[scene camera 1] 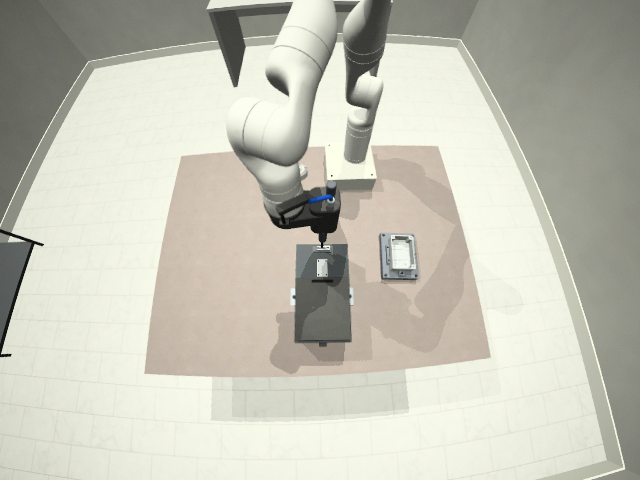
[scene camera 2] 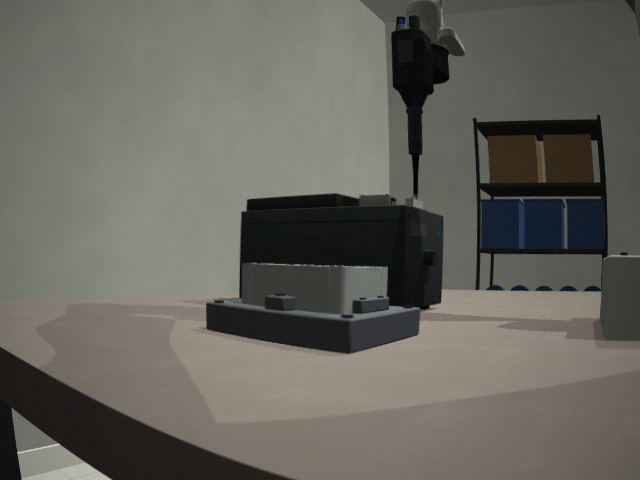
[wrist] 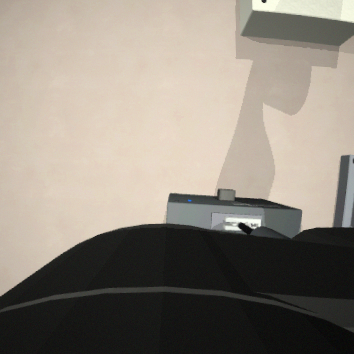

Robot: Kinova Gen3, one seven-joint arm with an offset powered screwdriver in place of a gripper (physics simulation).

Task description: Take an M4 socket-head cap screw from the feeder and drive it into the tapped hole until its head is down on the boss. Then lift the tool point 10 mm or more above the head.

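Note:
My gripper, a black powered screwdriver [scene camera 1: 322,246] [scene camera 2: 415,195] [wrist: 241,226], points down with its thin bit at the small light pick-up block [scene camera 1: 323,249] [scene camera 2: 414,203] on the dark feeder [scene camera 1: 323,315] [scene camera 2: 320,242] [wrist: 192,213]. The tip appears at or just over the block's top; any gap is too small to tell. No screw can be made out at the tip. A pale open-topped housing [scene camera 1: 401,254] [scene camera 2: 294,284] sits on a grey fixture plate [scene camera 1: 384,266] [scene camera 2: 279,330] [wrist: 345,195], right of the feeder in scene camera 1. Its boss and tapped hole cannot be told apart.
The pale robot base block [scene camera 1: 341,165] [scene camera 2: 621,299] [wrist: 300,30] stands behind the feeder on the table top [scene camera 1: 217,248] [scene camera 2: 413,382] [wrist: 100,100]. A light plate [scene camera 1: 322,267] lies on the feeder. A shelf rack [scene camera 2: 540,190] with boxes stands in the background.

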